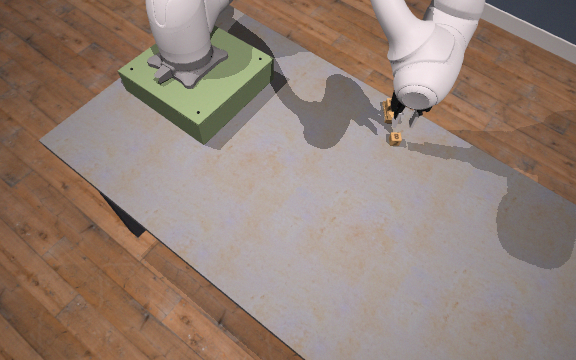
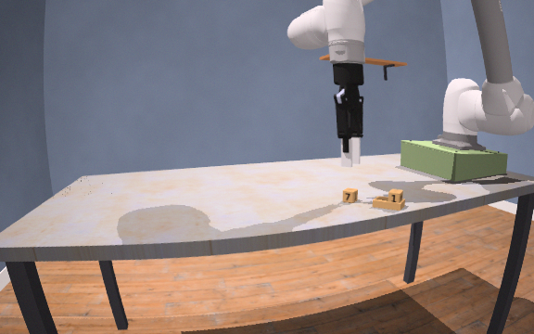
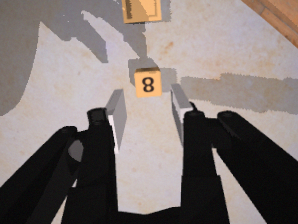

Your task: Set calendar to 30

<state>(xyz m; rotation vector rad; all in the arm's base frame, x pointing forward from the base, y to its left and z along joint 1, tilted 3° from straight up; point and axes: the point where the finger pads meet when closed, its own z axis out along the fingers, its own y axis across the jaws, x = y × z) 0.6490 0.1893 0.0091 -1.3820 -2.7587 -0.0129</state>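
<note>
The wooden cube lies 11 cm below my hand. From my hand the other things lie so: wooden calendar tray 6 cm behind, 9 cm to the left, 11 cm below.
</note>
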